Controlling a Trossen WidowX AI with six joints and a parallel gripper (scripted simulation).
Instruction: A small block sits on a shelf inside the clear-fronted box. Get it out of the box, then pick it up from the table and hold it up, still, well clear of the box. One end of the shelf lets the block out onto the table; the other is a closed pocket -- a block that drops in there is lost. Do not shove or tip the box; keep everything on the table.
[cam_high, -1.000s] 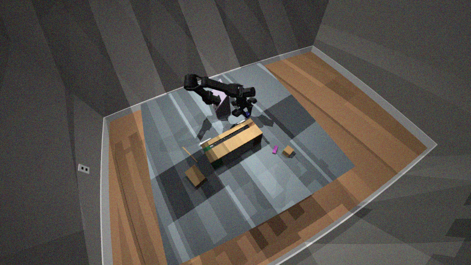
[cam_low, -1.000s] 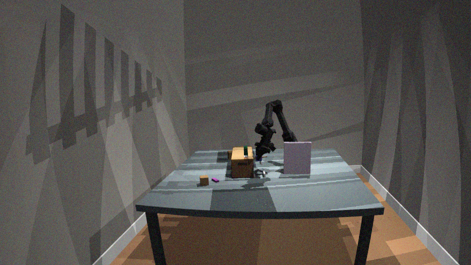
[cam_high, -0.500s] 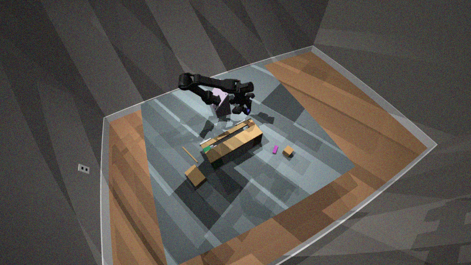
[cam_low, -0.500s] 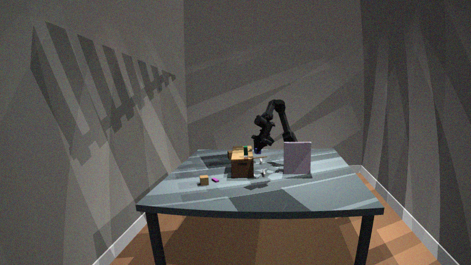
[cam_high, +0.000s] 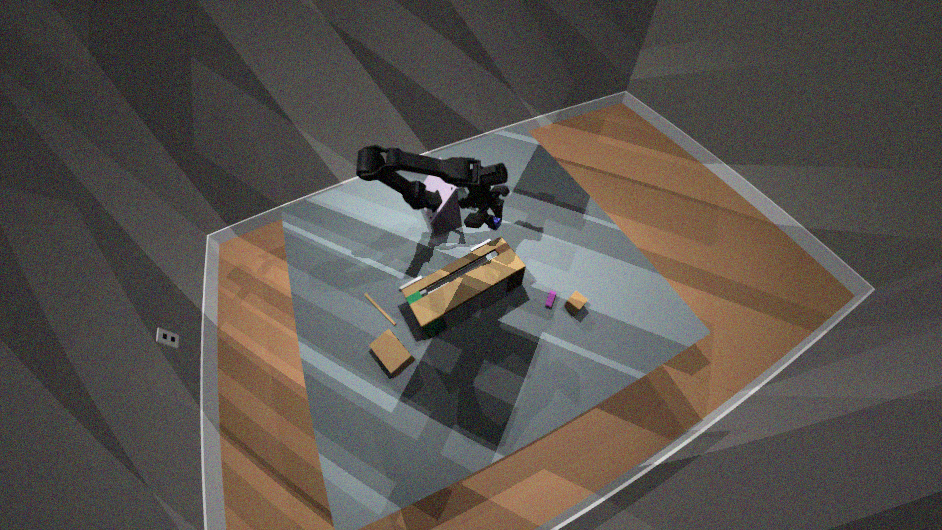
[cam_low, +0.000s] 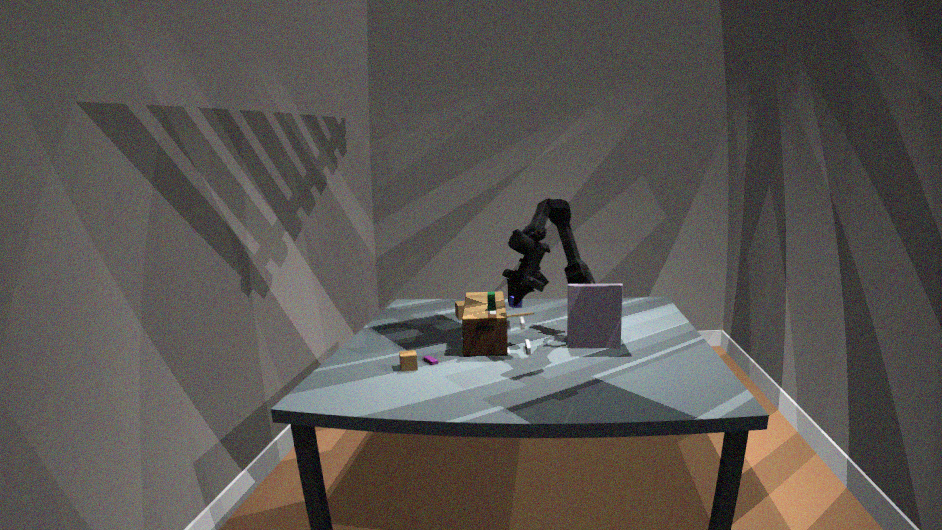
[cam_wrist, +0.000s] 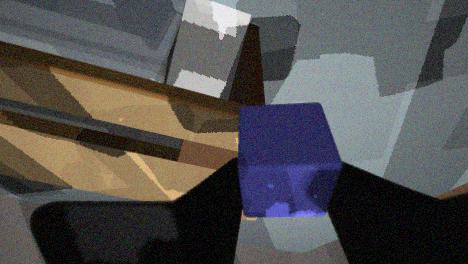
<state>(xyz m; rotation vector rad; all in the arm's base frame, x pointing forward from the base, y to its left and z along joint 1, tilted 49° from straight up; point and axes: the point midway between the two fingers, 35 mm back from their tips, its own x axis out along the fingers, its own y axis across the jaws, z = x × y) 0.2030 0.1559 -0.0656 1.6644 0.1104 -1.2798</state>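
Right now the blue block is 1 cm behind my gripper tip, 1 cm to the right of it and 1 cm above it. Also, from my gripper tip: box (9 cm ahead, 17 cm to the right, 11 cm below); then magenta piece (25 cm ahead, 11 cm to the left, 17 cm below); then small tan cube (30 cm ahead, 17 cm to the left, 15 cm below).
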